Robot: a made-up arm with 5 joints. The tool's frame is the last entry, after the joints.
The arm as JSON. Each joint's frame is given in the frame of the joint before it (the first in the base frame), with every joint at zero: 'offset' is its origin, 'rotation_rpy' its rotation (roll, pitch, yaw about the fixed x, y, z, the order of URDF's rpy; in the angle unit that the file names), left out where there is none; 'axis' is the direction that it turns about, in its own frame. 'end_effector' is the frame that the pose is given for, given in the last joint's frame.
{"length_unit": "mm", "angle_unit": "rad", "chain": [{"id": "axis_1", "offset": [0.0, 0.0, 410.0], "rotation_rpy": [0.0, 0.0, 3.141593], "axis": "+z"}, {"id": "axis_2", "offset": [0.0, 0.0, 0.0], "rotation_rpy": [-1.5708, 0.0, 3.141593], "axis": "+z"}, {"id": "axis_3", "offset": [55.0, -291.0, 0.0], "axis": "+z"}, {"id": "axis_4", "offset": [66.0, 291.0, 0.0], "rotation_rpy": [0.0, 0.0, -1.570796], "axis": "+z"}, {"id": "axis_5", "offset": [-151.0, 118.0, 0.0], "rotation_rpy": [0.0, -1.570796, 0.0], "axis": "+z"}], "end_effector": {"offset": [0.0, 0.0, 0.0], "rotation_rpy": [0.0, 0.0, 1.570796]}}
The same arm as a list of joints. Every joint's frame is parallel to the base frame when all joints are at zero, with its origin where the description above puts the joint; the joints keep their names.
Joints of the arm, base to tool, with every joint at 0 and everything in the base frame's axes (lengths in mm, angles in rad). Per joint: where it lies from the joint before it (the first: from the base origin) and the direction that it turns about. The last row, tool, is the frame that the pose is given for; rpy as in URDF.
axis_1: origin 0.0 0.0 410.0 axis 0 0 1
axis_2: origin 0.0 0.0 0.0 axis 0 1 0
axis_3: origin 55.0 0.0 291.0 axis 0 1 0
axis_4: origin 66.0 0.0 -291.0 axis 0 1 0
axis_5: origin 118.0 0.0 -151.0 axis 0 0 -1
tool: origin 0.0 0.0 0.0 rpy 3.1416 0.0000 0.0000

